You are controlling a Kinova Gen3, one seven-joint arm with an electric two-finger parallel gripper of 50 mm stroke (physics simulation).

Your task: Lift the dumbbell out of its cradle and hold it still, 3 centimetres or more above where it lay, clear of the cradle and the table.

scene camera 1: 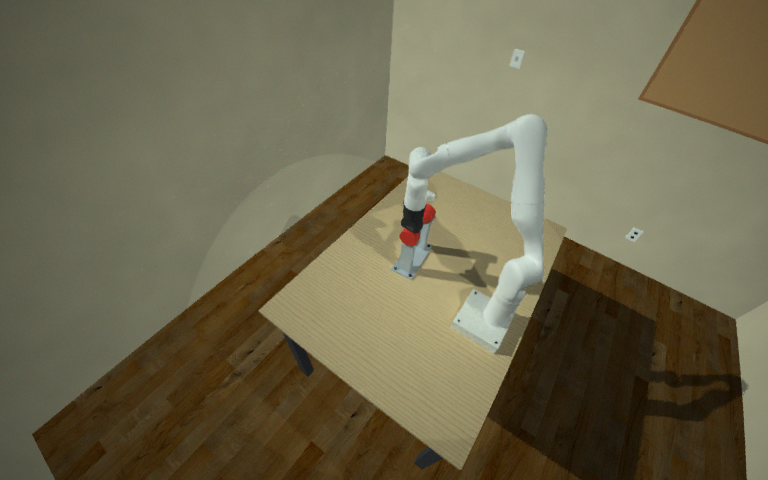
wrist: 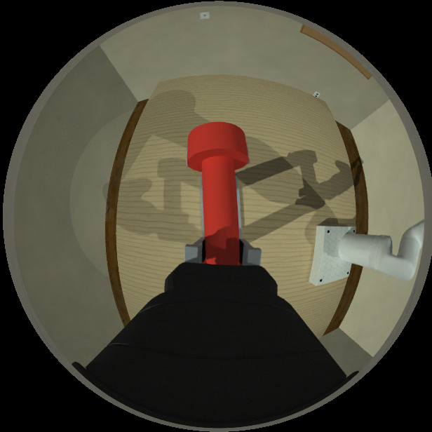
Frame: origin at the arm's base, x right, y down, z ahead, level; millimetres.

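Seen in the pictures: arm's base, origin of its link: (scene camera 1: 495,316).
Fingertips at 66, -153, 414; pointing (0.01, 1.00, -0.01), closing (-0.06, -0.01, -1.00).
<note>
Pixels of each thing's top centre, then the offset from my fingertips to it, as dx, dy, dz. "spot": a spot on its surface instead. Level surfaces: height alone.
- red dumbbell, a spot on its surface: (scene camera 1: 408,237) spot: -53, -31, -3
- grey cradle, centre of its top: (scene camera 1: 418,226) +44, -7, +2
- wooden table, height of its surface: dy +201
The red dumbbell (scene camera 1: 408,237) (wrist: 219,200) lies level on the two uprights of the grey cradle (scene camera 1: 405,260), which stands on the table. In the wrist view one red end and the bar show; the other end is hidden behind the black gripper body. My gripper (scene camera 1: 410,229) (wrist: 222,246) is shut on the dumbbell's bar, with one finger against each side of it. In the scene view the fingers are hidden, and the dumbbell's ends show on both sides of the black gripper body, at the cradle's tops.
The wooden table (scene camera 1: 362,316) (wrist: 280,110) bears the cradle and the arm's pale base plate (scene camera 1: 475,322) (wrist: 320,255), which stands to the right of the cradle in both views. Shadows of the arm and cradle fall across the table. Walls stand beyond the table.
</note>
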